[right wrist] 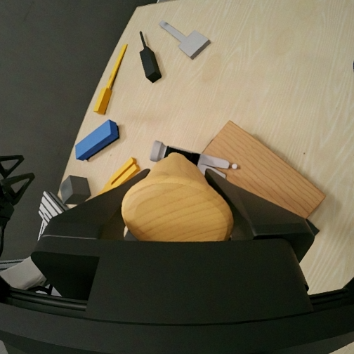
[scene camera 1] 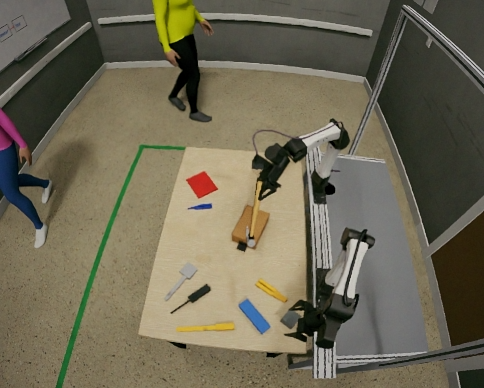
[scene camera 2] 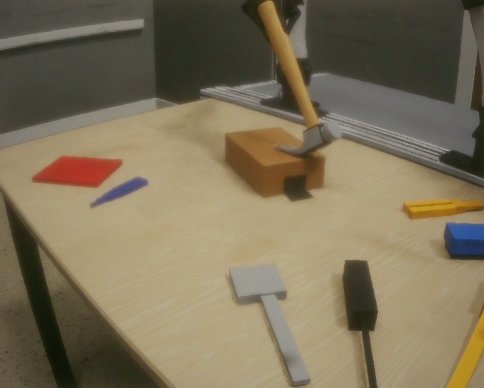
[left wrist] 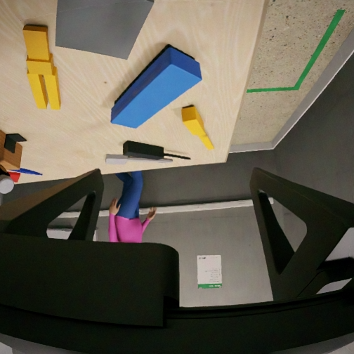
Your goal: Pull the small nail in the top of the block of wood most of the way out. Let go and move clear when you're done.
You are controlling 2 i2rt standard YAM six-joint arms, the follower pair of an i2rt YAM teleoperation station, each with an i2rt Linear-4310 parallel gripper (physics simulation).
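Frame: origin at the left arm's base, x ahead, y left, z up, level; centimetres.
Seen in the pictures: left gripper, fingertip midpoint: (scene camera 1: 287, 322); right gripper, fingertip midpoint: (scene camera 1: 257, 198) (scene camera 2: 278, 37); left arm's base, link origin: (scene camera 1: 323, 289); right arm's base, link origin: (scene camera 1: 318, 189) (scene camera 2: 293, 109).
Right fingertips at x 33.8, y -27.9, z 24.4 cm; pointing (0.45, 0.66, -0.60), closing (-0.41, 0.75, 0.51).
Offsets run from my right fingertips to a thing's top centre. "spot": to the spot under its first point.
The wooden block {dx +1.5, dy +0.7, dz -19.0 cm} (scene camera 1: 260, 220) (scene camera 2: 247, 160) (right wrist: 272, 172) lies on the table. My right gripper (scene camera 1: 261, 189) (right wrist: 177, 176) is shut on the hammer's wooden handle {spot: dx +0.3, dy +3.9, dz -3.1 cm} (scene camera 1: 255, 210) (scene camera 2: 290, 60) (right wrist: 177, 212), near its upper end. The handle leans up from the hammer head {spot: dx +0.4, dy +13.8, dz -12.5 cm} (scene camera 1: 251, 242) (scene camera 2: 317, 137) (right wrist: 158, 150), whose claw is over the block's top, near one end. The small nail's pale head (right wrist: 235, 166) shows at the claw's tip in the right wrist view; how far it stands out is unclear. My left gripper (scene camera 1: 290, 320) (left wrist: 176, 176) (right wrist: 28, 165) is open and empty.
A grey cube {dx -19.2, dy +42.6, dz -19.0 cm} (scene camera 1: 291, 319) (left wrist: 102, 27) lies by my left gripper. Yellow pliers {dx -10.8, dy +30.6, dz -23.4 cm} (scene camera 1: 271, 290), a blue block {dx -4.4, dy +42.8, dz -21.2 cm} (scene camera 1: 254, 316), a yellow tool {dx +14.8, dy +50.3, dz -22.0 cm} (scene camera 1: 206, 327), a black screwdriver {dx +23.1, dy +39.5, dz -22.0 cm} (scene camera 1: 200, 292), a grey spatula-like tool {dx +29.6, dy +32.1, dz -23.5 cm} (scene camera 1: 188, 271), a blue pen-like tool {dx +28.1, dy -8.4, dz -23.8 cm} (scene camera 1: 202, 206) and a red square {spot: dx +29.7, dy -22.6, dz -23.8 cm} (scene camera 1: 202, 184) lie around.
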